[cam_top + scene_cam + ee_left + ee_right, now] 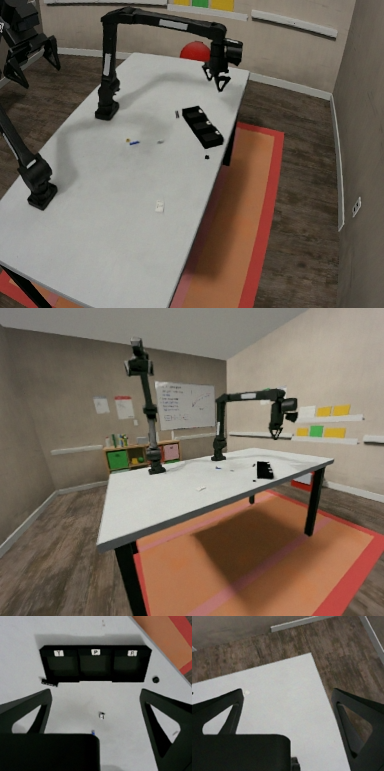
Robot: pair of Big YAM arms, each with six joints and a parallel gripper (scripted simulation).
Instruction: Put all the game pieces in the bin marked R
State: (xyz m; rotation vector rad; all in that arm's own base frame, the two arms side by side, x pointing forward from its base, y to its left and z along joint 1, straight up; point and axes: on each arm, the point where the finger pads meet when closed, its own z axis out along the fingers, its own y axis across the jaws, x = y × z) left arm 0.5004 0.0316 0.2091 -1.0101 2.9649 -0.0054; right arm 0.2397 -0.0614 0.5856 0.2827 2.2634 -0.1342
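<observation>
The white domino lies 50 cm to the right of my left hand, 22 cm below it and 5 cm behind it. From my left hand the other things lie so: black three-compartment bin strip (20 cm below, 3 cm to the right, 3 cm behind); then dark cylinder (22 cm below, 17 cm behind, 3 cm to the left); then black piece (22 cm below, 20 cm to the right, 4 cm ahead).
</observation>
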